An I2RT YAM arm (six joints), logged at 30 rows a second.
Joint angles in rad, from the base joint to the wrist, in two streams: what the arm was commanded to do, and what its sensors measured. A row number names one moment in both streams.
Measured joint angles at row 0: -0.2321, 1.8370, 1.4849, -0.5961, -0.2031, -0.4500
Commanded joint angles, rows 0 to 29: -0.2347, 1.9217, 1.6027, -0.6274, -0.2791, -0.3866; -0.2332, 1.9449, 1.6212, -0.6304, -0.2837, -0.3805; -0.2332, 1.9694, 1.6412, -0.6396, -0.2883, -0.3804; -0.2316, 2.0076, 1.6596, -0.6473, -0.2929, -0.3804; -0.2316, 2.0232, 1.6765, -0.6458, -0.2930, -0.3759; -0.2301, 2.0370, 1.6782, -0.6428, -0.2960, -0.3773; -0.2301, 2.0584, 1.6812, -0.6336, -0.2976, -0.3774; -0.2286, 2.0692, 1.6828, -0.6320, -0.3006, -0.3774; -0.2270, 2.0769, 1.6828, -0.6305, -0.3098, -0.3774; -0.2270, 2.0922, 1.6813, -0.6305, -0.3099, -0.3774; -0.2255, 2.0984, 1.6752, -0.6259, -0.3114, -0.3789; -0.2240, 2.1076, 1.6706, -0.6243, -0.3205, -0.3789; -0.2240, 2.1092, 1.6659, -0.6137, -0.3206, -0.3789; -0.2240, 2.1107, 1.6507, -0.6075, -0.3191, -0.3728; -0.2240, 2.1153, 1.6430, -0.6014, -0.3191, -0.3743; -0.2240, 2.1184, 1.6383, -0.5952, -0.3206, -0.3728; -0.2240, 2.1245, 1.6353, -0.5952, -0.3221, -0.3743; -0.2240, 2.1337, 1.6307, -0.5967, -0.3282, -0.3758; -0.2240, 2.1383, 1.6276, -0.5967, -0.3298, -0.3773; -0.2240, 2.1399, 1.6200, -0.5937, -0.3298, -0.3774; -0.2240, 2.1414, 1.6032, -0.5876, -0.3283, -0.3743; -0.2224, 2.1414, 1.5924, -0.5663, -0.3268, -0.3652; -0.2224, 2.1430, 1.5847, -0.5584, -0.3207, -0.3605; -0.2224, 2.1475, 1.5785, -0.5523, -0.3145, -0.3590; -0.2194, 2.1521, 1.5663, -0.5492, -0.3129, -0.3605; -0.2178, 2.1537, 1.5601, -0.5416, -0.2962, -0.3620; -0.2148, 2.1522, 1.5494, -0.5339, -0.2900, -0.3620; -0.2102, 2.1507, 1.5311, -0.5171, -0.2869, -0.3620; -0.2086, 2.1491, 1.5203, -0.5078, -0.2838, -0.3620; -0.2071, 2.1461, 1.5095, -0.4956, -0.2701, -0.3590
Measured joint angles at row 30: -0.2279, 2.1319, 1.5639, -0.5457, -0.2905, -0.3740
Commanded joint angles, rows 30 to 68: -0.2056, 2.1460, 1.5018, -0.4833, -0.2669, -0.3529; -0.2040, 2.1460, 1.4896, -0.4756, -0.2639, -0.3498; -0.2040, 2.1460, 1.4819, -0.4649, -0.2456, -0.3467; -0.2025, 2.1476, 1.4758, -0.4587, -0.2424, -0.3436; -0.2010, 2.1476, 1.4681, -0.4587, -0.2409, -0.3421; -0.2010, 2.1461, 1.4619, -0.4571, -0.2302, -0.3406; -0.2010, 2.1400, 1.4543, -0.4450, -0.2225, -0.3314; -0.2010, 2.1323, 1.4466, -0.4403, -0.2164, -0.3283; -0.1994, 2.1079, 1.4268, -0.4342, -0.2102, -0.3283; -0.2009, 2.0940, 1.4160, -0.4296, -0.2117, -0.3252; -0.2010, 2.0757, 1.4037, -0.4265, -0.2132, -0.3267; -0.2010, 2.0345, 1.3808, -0.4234, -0.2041, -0.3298; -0.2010, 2.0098, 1.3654, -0.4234, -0.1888, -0.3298; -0.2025, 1.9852, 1.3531, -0.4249, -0.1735, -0.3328; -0.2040, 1.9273, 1.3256, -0.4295, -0.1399, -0.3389; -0.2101, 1.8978, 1.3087, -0.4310, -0.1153, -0.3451; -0.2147, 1.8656, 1.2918, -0.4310, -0.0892, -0.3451; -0.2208, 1.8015, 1.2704, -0.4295, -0.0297, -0.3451; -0.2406, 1.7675, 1.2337, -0.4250, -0.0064, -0.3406; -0.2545, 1.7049, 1.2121, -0.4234, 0.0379, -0.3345; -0.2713, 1.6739, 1.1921, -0.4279, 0.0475, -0.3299; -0.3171, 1.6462, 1.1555, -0.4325, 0.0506, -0.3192; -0.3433, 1.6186, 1.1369, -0.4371, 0.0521, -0.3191; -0.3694, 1.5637, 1.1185, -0.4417, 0.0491, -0.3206; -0.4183, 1.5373, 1.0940, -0.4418, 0.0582, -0.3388; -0.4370, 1.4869, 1.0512, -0.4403, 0.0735, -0.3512; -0.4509, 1.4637, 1.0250, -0.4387, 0.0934, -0.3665; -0.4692, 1.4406, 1.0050, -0.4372, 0.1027, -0.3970; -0.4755, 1.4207, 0.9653, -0.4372, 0.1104, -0.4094; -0.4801, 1.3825, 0.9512, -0.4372, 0.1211, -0.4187; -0.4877, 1.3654, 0.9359, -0.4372, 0.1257, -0.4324; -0.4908, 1.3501, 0.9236, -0.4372, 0.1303, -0.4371; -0.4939, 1.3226, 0.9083, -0.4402, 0.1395, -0.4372; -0.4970, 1.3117, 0.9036, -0.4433, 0.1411, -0.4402; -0.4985, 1.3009, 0.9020, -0.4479, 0.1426, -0.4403; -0.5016, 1.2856, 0.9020, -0.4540, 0.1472, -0.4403; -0.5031, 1.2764, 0.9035, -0.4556, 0.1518, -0.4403; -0.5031, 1.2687, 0.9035, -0.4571, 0.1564, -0.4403; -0.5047, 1.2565, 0.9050, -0.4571, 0.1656, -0.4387
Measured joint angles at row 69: -0.4965, 1.3121, 0.9012, -0.4591, 0.1196, -0.4175
